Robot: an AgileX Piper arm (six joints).
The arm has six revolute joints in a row. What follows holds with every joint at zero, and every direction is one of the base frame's. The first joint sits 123 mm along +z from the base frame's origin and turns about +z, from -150 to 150 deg. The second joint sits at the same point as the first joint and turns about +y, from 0 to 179.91 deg. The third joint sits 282.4 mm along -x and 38.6 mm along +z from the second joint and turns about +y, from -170 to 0 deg. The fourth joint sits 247.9 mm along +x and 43.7 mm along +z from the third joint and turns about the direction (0.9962, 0, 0.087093), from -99.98 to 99.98 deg. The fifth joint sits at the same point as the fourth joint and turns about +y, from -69.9 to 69.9 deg. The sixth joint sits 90.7 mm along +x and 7.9 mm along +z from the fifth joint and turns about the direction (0.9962, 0, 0.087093), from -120 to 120 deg. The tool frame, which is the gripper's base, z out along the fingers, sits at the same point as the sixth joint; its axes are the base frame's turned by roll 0, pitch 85 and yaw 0 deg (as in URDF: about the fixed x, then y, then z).
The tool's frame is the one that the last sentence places.
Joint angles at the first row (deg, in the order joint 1, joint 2, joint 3, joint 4, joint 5, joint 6):
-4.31, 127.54, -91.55, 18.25, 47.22, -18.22
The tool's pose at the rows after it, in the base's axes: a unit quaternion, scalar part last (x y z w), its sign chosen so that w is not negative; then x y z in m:
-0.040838 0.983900 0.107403 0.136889 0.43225 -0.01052 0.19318
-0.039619 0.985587 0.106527 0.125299 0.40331 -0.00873 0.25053
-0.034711 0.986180 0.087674 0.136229 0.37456 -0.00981 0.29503
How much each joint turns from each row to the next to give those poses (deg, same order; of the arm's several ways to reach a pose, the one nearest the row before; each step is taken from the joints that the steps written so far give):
0.00, -8.95, -0.01, -1.04, 7.48, 0.80
0.00, -8.36, 0.01, -1.90, 9.28, 3.25
0.00, -7.45, 0.72, -2.83, 4.86, 2.76

